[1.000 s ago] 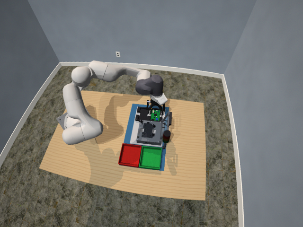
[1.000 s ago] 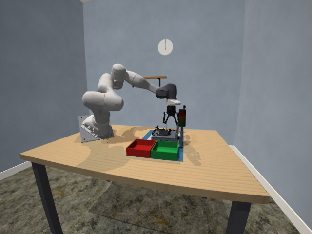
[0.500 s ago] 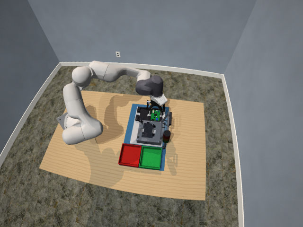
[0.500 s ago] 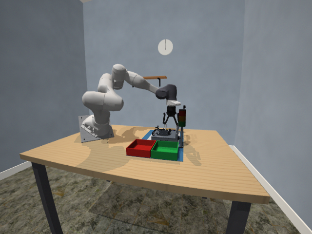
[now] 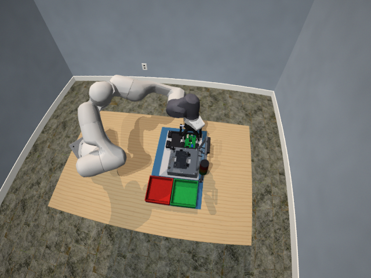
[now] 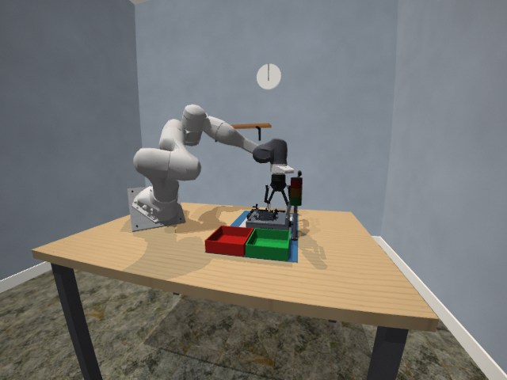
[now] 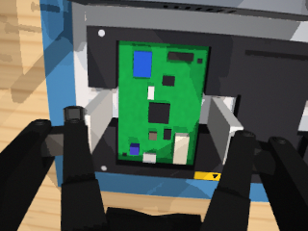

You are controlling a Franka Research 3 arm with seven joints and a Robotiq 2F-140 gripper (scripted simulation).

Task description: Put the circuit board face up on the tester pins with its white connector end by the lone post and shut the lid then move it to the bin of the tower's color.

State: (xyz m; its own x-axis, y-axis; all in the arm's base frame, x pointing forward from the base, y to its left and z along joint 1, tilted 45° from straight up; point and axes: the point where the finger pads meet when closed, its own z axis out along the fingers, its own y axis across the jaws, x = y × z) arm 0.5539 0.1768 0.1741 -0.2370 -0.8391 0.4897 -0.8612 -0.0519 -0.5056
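Right now the green circuit board is 20 mm below my hand. Round my hand: tester plate 150 mm to the right, 70 mm behind, 30 mm above; then clear lid 190 mm to the right, 140 mm above, 40 mm ahead; then green bin 360 mm to the right, 90 mm behind, 30 mm below.
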